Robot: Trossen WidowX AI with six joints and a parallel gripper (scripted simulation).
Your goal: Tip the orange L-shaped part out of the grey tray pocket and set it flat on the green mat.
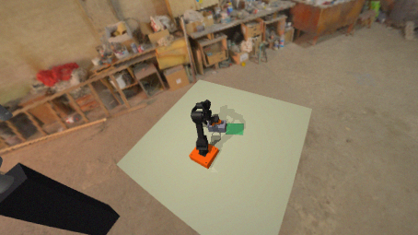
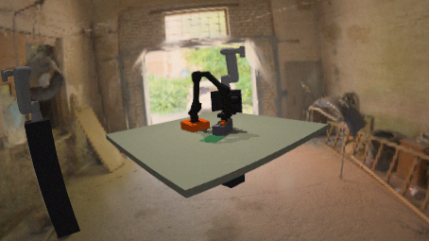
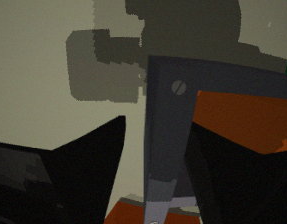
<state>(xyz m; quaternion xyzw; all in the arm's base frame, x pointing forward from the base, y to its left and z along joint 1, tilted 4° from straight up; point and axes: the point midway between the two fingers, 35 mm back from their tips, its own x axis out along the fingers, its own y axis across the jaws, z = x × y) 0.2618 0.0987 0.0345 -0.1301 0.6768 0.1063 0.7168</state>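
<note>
The orange L-shaped part is 1 cm ahead of my gripper tip and 5 cm to the right of it. Also, from my gripper tip: green mat 7 cm ahead, 21 cm to the right, 6 cm below.
</note>
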